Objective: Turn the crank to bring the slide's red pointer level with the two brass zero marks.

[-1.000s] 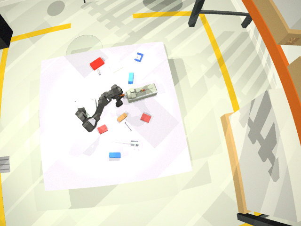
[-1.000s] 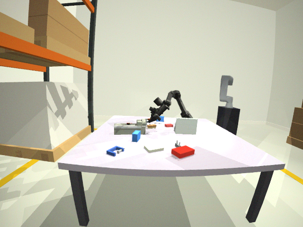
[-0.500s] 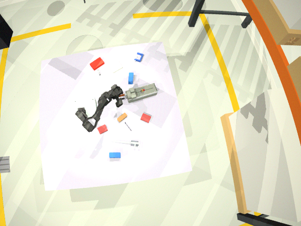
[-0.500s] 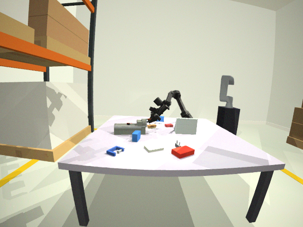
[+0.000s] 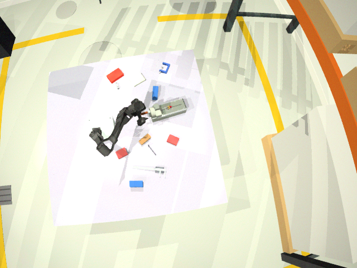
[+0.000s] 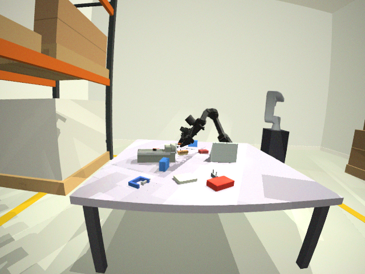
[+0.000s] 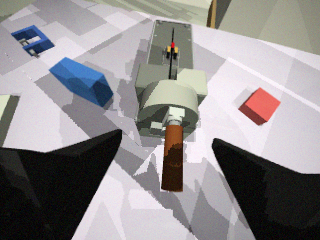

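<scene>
My gripper tip is now right at the crank. Round my gripper tip: red pointer: 17 cm ahead, 4 cm to the left, 3 cm below; then orange-brown crank handle: 2 cm behind, 1 cm to the right, 1 cm above; then brown block: 3 cm behind, 17 cm to the right, 10 cm below.
</scene>
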